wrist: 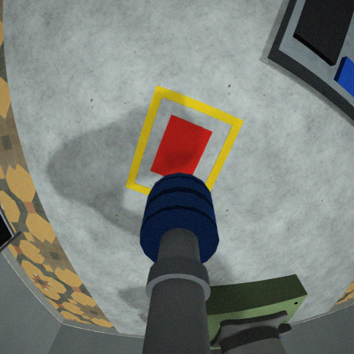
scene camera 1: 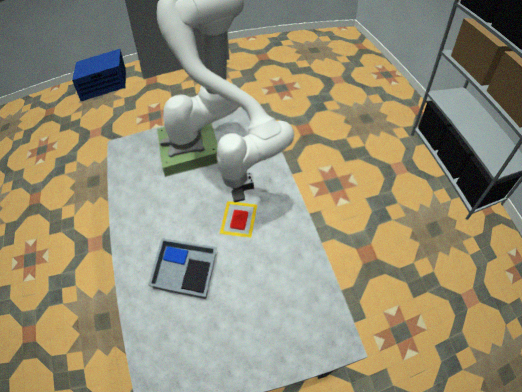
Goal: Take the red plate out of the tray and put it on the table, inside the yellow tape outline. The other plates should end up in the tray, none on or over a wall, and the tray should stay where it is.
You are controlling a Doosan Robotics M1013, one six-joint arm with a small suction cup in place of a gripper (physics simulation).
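Seen in the pictures: arm's base, link origin: (scene camera 1: 185, 141).
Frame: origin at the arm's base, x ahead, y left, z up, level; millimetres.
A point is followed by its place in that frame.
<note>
The red plate (scene camera 1: 239, 220) {x 470, y 206, z -63 mm} (wrist: 181, 145) lies flat on the table (scene camera 1: 240, 320) {x 924, y 140, z -72 mm} (wrist: 270, 210), inside the yellow tape outline (scene camera 1: 241, 204) {x 383, y 228, z -71 mm} (wrist: 144, 142); tape shows around it, though the cup hides a near corner of the outline in the wrist view. My suction cup (scene camera 1: 238, 195) {x 482, y 204, z 112 mm} (wrist: 179, 192) is above the table near the red plate, apart from it, and holds nothing. The tray (scene camera 1: 175, 291) {x 767, y -103, z -60 mm} (wrist: 310, 80) stands on the table. A blue plate (scene camera 1: 176, 255) {x 602, y -84, z -58 mm} (wrist: 346, 75) and a black plate (scene camera 1: 196, 275) {x 707, y -7, z -58 mm} (wrist: 325, 30) lie inside it, off its walls.
The green base block (scene camera 1: 190, 164) {x 135, y 15, z -31 mm} (wrist: 260, 297) of the arm stands at the table's back. A blue crate (scene camera 1: 100, 75) stands on the floor at the back left. A metal shelf unit (scene camera 1: 436, 75) with boxes stands at the right, off the table.
</note>
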